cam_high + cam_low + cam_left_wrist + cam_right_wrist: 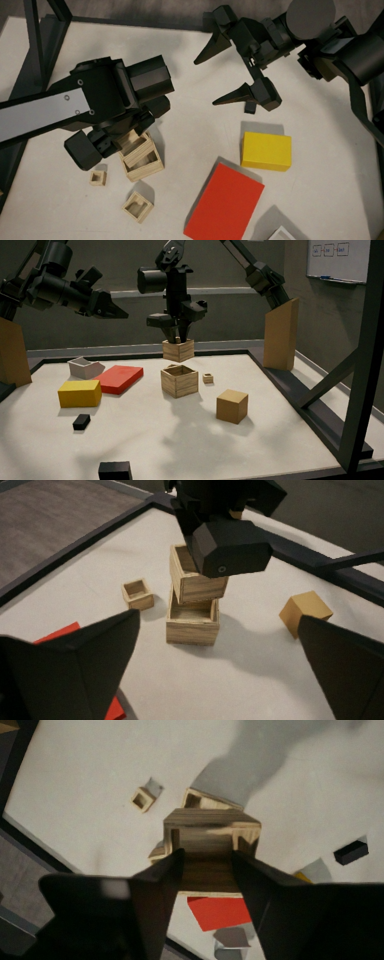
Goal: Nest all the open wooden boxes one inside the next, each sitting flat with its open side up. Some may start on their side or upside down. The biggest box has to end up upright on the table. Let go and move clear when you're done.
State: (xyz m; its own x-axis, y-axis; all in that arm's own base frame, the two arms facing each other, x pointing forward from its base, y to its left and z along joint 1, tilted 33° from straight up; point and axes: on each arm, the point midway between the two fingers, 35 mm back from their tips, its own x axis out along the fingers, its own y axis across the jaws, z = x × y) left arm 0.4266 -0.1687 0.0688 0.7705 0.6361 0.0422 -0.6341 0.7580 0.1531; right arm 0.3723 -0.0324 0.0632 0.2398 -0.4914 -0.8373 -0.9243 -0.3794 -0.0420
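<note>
My right gripper is now 15 cm above the biggest wooden box. The rest, counted from my right hand: tan cube: 17 cm behind, 14 cm below, 12 cm to the right; red slab: 20 cm to the left, 16 cm below, 9 cm ahead; smallest wooden box: 17 cm below, 9 cm to the right, 5 cm ahead.
</note>
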